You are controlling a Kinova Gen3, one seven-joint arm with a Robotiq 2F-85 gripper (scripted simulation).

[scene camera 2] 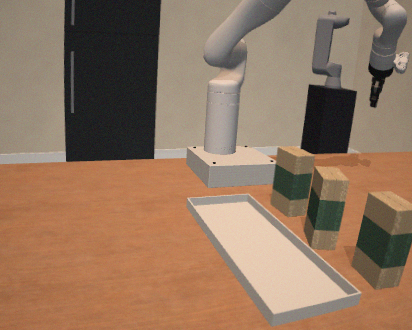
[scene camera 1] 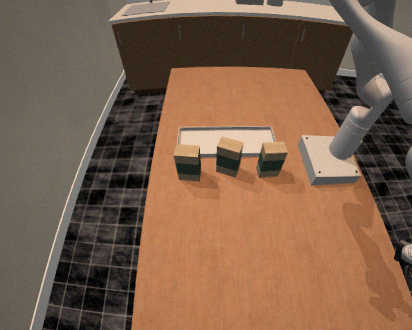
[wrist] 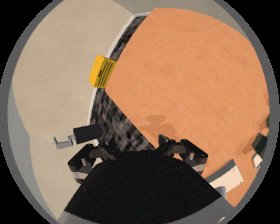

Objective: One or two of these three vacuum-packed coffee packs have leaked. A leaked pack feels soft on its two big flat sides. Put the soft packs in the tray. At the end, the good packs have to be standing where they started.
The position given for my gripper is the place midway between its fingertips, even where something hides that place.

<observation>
I see my gripper [wrist: 136, 140] and a shallow white tray [scene camera 2: 286, 272].
The shallow white tray also shows in scene camera 1 [scene camera 1: 207, 138].
</observation>
